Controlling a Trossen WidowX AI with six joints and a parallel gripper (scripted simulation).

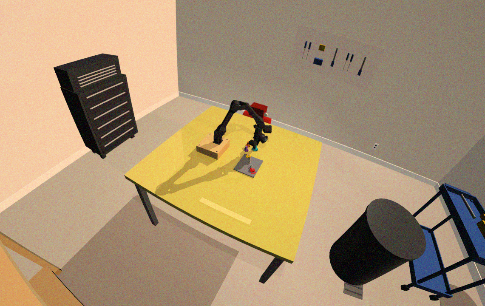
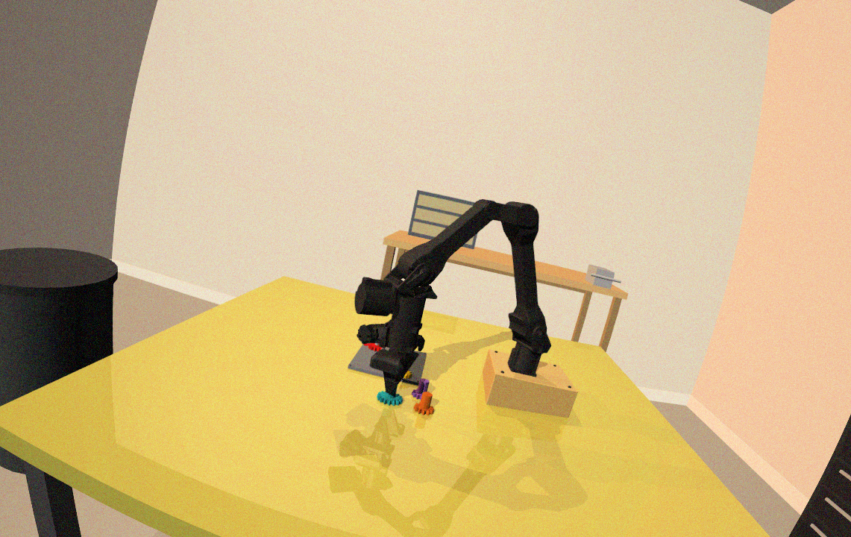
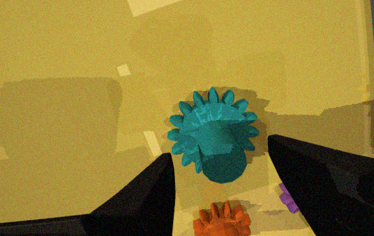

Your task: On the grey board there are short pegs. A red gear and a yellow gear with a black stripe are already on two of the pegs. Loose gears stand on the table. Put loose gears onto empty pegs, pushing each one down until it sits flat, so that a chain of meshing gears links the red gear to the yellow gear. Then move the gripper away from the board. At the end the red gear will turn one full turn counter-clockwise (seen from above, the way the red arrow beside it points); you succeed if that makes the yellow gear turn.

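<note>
Right now the grey board is 3 cm ahead of my gripper tip, 21 cm to the right of it and 2 cm below it. Round my gripper tip: teal gear (1 cm below); then purple gear (6 cm behind, 5 cm to the right, 1 cm below); then orange gear (7 cm behind, 1 cm to the left, 1 cm below).
</note>
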